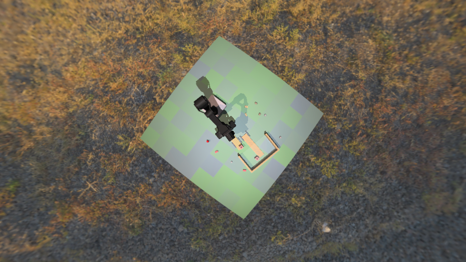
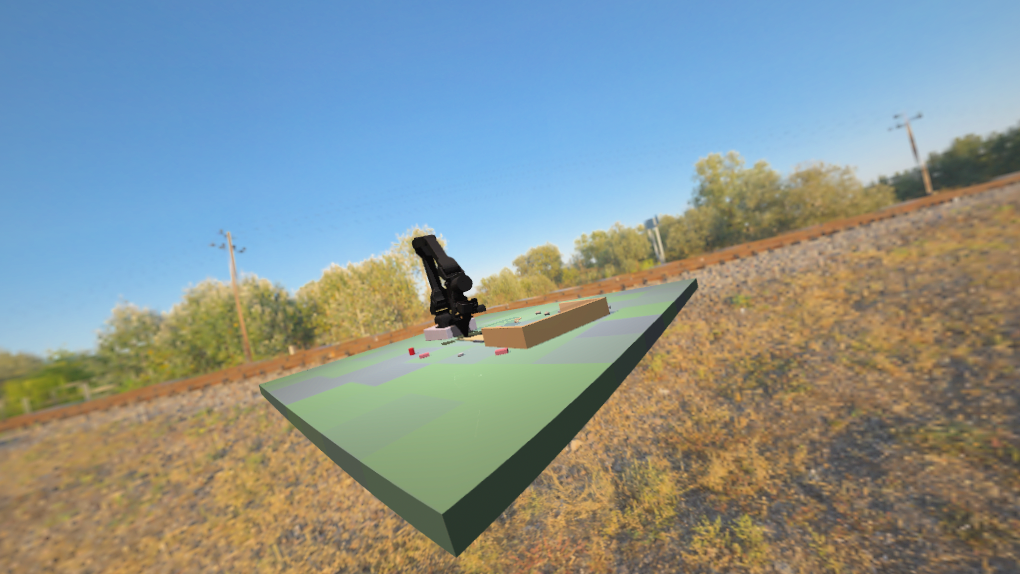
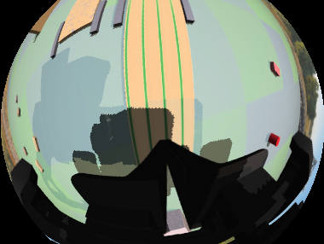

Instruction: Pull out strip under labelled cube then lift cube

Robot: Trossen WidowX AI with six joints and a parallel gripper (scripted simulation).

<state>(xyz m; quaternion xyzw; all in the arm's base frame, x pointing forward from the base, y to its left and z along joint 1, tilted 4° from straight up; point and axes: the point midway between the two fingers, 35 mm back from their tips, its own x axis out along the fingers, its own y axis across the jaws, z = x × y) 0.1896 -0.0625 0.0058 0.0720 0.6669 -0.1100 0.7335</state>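
Right now the speckled strip is 280 mm ahead of my gripper tip and 30 mm to the left of it.
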